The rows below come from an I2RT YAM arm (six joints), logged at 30 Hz.
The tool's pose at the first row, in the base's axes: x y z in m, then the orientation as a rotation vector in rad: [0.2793 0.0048 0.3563 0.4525 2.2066 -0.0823]
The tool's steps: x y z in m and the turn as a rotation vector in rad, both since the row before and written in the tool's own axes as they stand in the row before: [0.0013 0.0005 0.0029 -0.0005 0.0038 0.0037]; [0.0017 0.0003 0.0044 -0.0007 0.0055 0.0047]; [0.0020 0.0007 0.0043 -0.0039 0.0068 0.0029]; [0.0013 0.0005 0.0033 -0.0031 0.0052 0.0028]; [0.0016 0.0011 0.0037 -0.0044 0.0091 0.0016]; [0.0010 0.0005 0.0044 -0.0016 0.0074 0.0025]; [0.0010 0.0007 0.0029 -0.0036 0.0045 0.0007]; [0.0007 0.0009 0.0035 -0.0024 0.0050 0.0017]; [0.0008 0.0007 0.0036 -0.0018 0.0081 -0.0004]
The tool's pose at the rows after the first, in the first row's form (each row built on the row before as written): [0.2809 0.0050 0.3535 0.4568 2.2094 -0.0790]; [0.2833 0.0048 0.3494 0.4623 2.2136 -0.0745]; [0.2856 0.0052 0.3452 0.4642 2.2193 -0.0671]; [0.2875 0.0054 0.3422 0.4663 2.2235 -0.0610]; [0.2897 0.0062 0.3387 0.4668 2.2317 -0.0532]; [0.2925 0.0061 0.3351 0.4696 2.2382 -0.0484]; [0.2943 0.0065 0.3325 0.4690 2.2422 -0.0430]; [0.2968 0.0069 0.3298 0.4702 2.2465 -0.0383]; [0.2992 0.0072 0.3269 0.4697 2.2544 -0.0346]
